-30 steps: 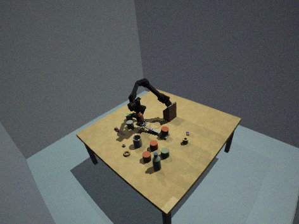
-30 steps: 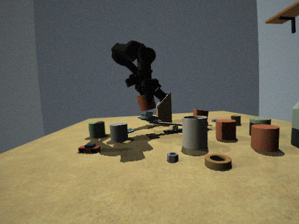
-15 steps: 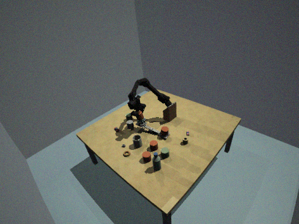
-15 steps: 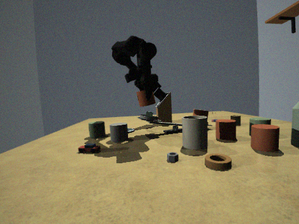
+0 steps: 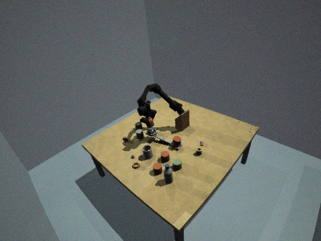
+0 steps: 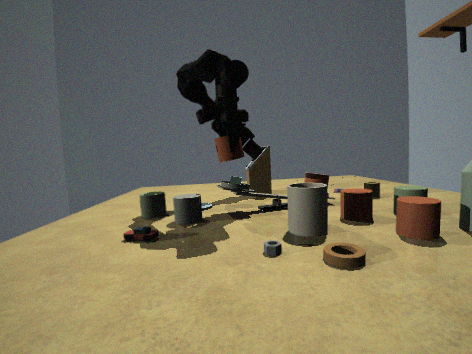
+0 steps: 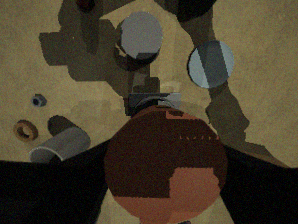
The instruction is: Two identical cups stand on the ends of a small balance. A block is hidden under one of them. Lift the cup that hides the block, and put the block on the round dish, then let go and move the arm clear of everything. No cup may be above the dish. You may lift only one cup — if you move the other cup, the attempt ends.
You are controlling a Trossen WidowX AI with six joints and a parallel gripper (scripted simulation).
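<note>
Now: the pale green block 1 cm to the left of my gripper tip and 8 cm below it. From my gripper tip the other things lie so: toy car 16 cm ahead, 22 cm to the right, 16 cm below; then grey cylinder 3 cm ahead, 10 cm to the right, 13 cm below; then light blue round dish 11 cm behind, 10 cm to the right, 17 cm below.
</note>
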